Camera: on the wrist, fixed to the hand. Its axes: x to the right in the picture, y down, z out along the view.
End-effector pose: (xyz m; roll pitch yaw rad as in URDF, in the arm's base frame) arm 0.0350 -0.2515 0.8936 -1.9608 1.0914 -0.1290
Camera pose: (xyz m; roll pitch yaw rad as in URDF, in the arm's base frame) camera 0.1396 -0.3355 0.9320 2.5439 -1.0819 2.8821
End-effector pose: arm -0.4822 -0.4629 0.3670 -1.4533 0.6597 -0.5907
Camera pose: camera -0.5004 -0.5941 0.4110 1.9660 -0.6830 2.4783
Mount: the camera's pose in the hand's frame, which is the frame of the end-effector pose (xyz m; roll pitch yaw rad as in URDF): 0.0188 -0.0838 -0.1100 0.4670 -0.0588 -3.1238
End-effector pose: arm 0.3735 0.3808 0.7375 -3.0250 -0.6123 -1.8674
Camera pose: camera 0.4564 0.4109 0.8457 -2.8093 0.6684 1.2430
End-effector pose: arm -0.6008 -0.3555 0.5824 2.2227 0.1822 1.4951
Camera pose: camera -0.7373 -0.3266 0.5791 -1.7609 -0.1323 -1.6102
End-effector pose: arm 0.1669 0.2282 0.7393 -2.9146 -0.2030 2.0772
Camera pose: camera 0.1205 0.1945 0.8665 -2.9082 0.2562 -1.0960
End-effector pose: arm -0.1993 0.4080 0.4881 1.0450 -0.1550 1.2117
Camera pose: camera -0.2355 0.4625 0.3648 -0.5686 0.1406 -1.8695
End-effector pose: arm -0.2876 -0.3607 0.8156 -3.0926 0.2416 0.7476
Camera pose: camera -0.3075 -0.2723 0.9218 -2.7186 -0.1837 -2.4150
